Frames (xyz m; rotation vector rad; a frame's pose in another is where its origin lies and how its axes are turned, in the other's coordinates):
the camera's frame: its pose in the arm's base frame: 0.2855 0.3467 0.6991 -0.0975 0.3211 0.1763
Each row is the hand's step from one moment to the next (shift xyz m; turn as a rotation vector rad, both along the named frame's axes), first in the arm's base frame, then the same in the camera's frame.
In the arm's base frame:
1: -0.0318 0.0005 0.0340 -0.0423 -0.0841 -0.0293
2: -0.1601 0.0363 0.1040 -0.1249 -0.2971 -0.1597
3: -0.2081 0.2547 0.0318 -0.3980 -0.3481 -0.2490
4: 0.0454 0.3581 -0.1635 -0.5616 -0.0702 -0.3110
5: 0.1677 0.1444 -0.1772 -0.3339 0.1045 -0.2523
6: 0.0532 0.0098 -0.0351 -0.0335 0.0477 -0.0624
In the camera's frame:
1: -0.0406 0.0042 0.0225 -0.0432 -0.0725 -0.0509
2: -0.1773 0.0586 0.0539 -0.1117 -0.2570 -0.2255
3: -0.1646 0.2865 -0.0021 -0.3460 -0.2497 -0.3994
4: 0.1511 0.3534 -0.0965 -0.4352 0.0575 -0.4736
5: 0.2363 0.1220 -0.0984 -0.2142 0.1820 -0.3272
6: 0.0625 0.0020 -0.0157 -0.0037 0.0572 -0.0633

